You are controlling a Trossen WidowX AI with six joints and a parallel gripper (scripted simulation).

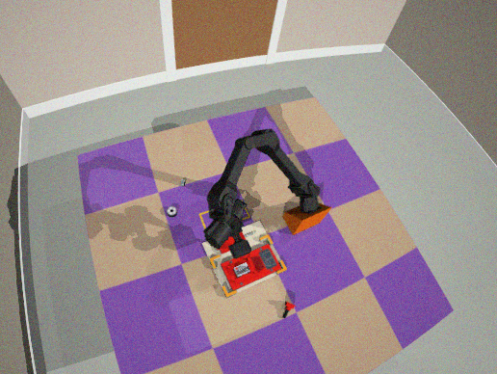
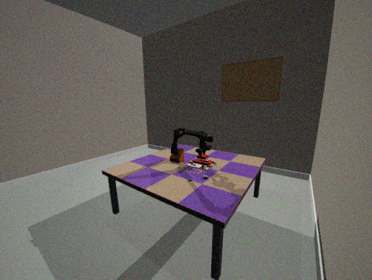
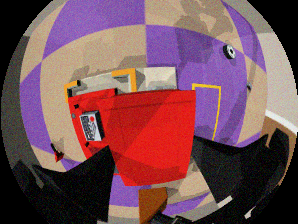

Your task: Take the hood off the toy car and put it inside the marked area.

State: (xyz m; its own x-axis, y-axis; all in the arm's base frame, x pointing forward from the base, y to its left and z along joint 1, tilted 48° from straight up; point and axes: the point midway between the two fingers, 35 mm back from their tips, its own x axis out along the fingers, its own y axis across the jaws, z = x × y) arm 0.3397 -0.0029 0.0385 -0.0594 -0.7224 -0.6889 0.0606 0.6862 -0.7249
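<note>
My gripper tip is now 30 mm past the cream base plate, 70 mm to the right of it and 100 mm above it. Also, from my gripper tip: red hood (right at my gripper tip); small grey wheel (130 mm ahead, 230 mm to the right, 100 mm below).
</note>
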